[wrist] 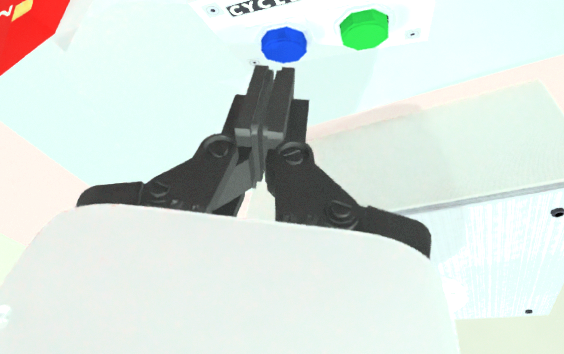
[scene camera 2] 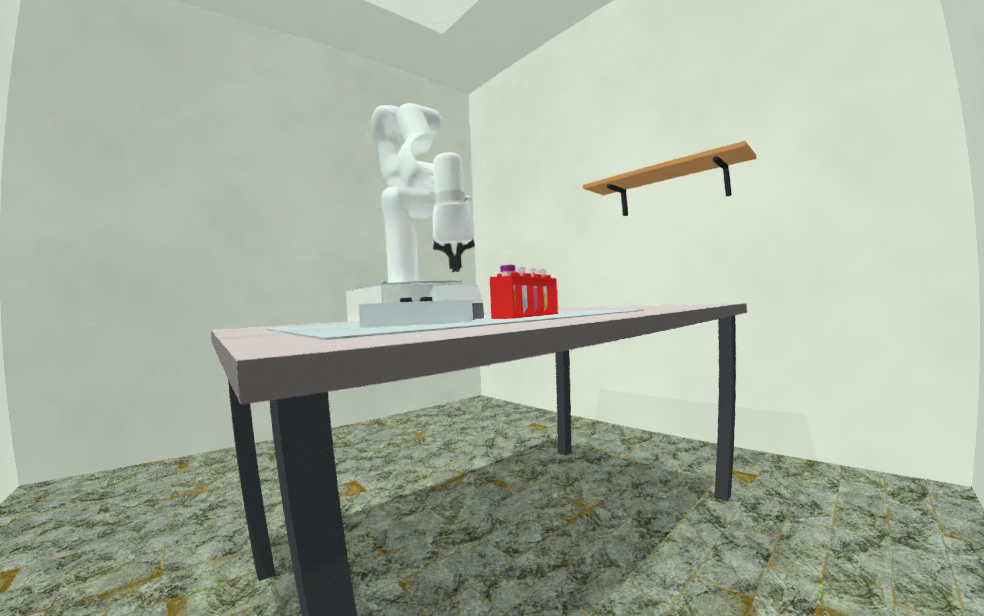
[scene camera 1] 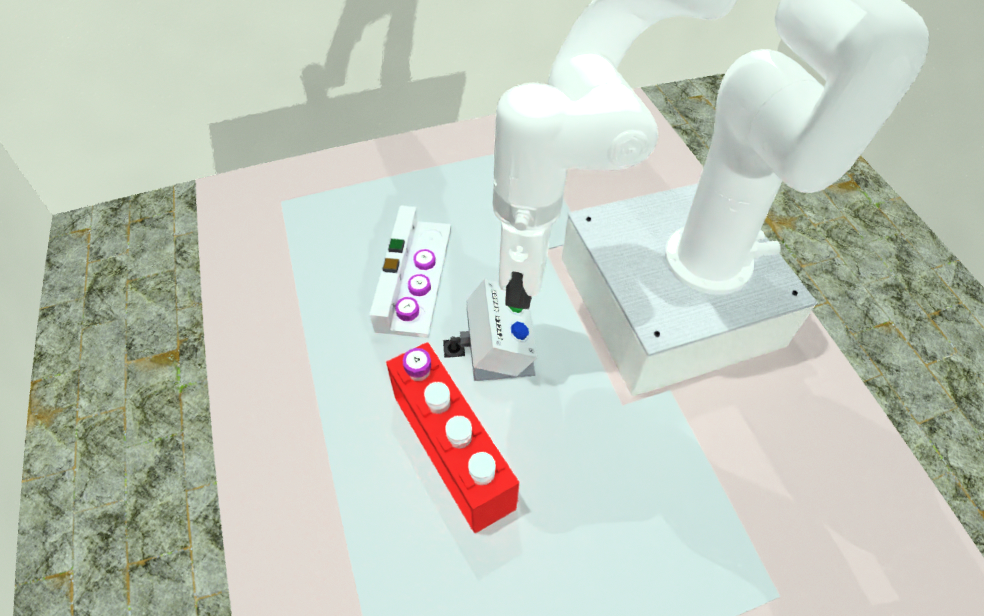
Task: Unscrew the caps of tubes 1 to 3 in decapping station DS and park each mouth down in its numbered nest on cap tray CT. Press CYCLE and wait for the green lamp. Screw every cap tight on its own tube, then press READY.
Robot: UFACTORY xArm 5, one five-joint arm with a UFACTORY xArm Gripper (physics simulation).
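Places are measured from the arm's base along level axes (x ahead, y left, z up), in metres.
Pixels of known places: gripper, between the fingertips: [wrist: 276,94] [scene camera 2: 455,271] [scene camera 1: 518,303]; arm's base, origin of its link: [scene camera 2: 403,285] [scene camera 1: 708,260].
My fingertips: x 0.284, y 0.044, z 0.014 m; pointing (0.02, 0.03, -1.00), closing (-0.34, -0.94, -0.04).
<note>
For each thing: its top centre in the pictures, then the offset to it from my fingertips. "spot": a spot on its surface instead.
- blue button, centre of its top: [wrist: 281,52] [scene camera 1: 519,326] 0.003 m back, 0.006 m left, 0.046 m down
- green button, centre of its top: [wrist: 364,36] [scene camera 1: 515,300] 0.005 m back, 0.038 m right, 0.046 m down
- white cap tray, centre of its top: [scene camera 1: 411,255] [scene camera 2: 414,297] 0.131 m ahead, 0.161 m right, 0.067 m down
- red station, centre of its top: [scene camera 1: 448,416] [scene camera 2: 525,274] 0.108 m ahead, 0.138 m left, 0.017 m down
- purple-capped tube, centre of its top: [scene camera 1: 416,359] [scene camera 2: 507,265] 0.137 m ahead, 0.066 m left, 0.001 m up
- tray's green lamp, centre of its top: [scene camera 1: 396,243] 0.153 m ahead, 0.188 m right, 0.067 m down
- amber lamp, centre of its top: [scene camera 1: 390,263] 0.164 m ahead, 0.149 m right, 0.067 m down
- white control box, centre of its top: [wrist: 310,9] [scene camera 1: 501,310] [scene camera 2: 453,285] 0.018 m ahead, 0.017 m right, 0.036 m down
- small black fixture, a spot on its surface: [scene camera 1: 454,347] spot: 0.085 m ahead, 0.017 m right, 0.113 m down
My gripper [scene camera 1: 517,305] [scene camera 2: 455,270] [wrist: 276,94] is shut and empty, pointing down above the sloped control box. In the wrist view its tips appear just below the blue button [scene camera 1: 519,331] [wrist: 284,45], beside the CYCLE label; the green button [scene camera 1: 516,309] [wrist: 364,30] is to the right. Three purple-rimmed caps [scene camera 1: 407,308] [scene camera 1: 419,284] [scene camera 1: 424,259] sit in a row on the white cap tray [scene camera 1: 381,305] [scene camera 2: 413,314]. The red station [scene camera 1: 495,508] [scene camera 2: 502,297] [wrist: 30,30] holds three uncapped tubes [scene camera 1: 437,396] [scene camera 1: 458,430] [scene camera 1: 481,467] and one purple-capped tube [scene camera 1: 416,361] [scene camera 2: 507,268].
The tray's green lamp [scene camera 1: 395,245] and amber lamp [scene camera 1: 390,265] look dark. The white control box [scene camera 1: 501,359] stands between the station and the robot's base block [scene camera 1: 617,290] [wrist: 480,135]. A small black fixture [scene camera 1: 454,347] sits beside the box. A wall shelf [scene camera 2: 668,170] hangs behind the table.
</note>
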